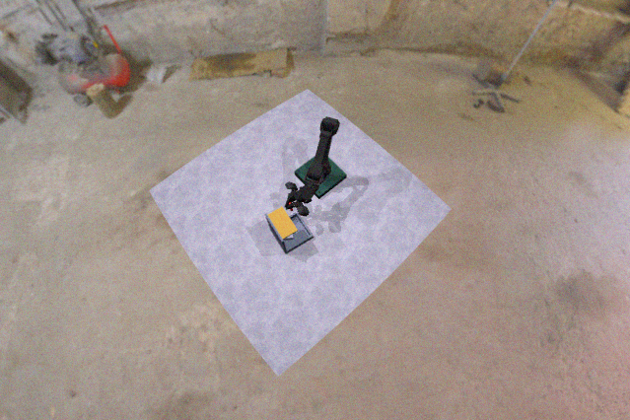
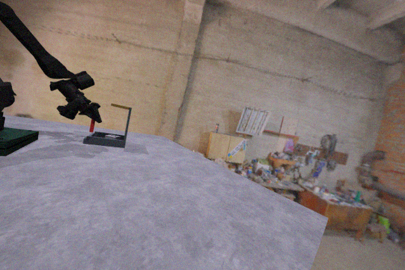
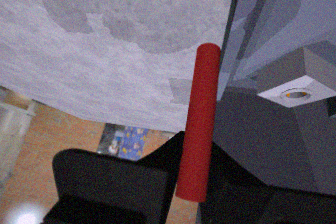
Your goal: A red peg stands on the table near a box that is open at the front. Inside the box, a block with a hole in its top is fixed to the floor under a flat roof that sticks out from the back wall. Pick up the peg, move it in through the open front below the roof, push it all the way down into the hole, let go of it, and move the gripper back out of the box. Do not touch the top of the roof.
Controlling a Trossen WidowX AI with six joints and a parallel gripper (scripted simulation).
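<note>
Now: gripper tip 13 cm short of the back wall and 7 cm to the right of it. Round my gripper tip: red peg (3 cm behind, 1 cm to the left, 1 cm below); roof (9 cm ahead, 8 cm to the left, 9 cm above).
</note>
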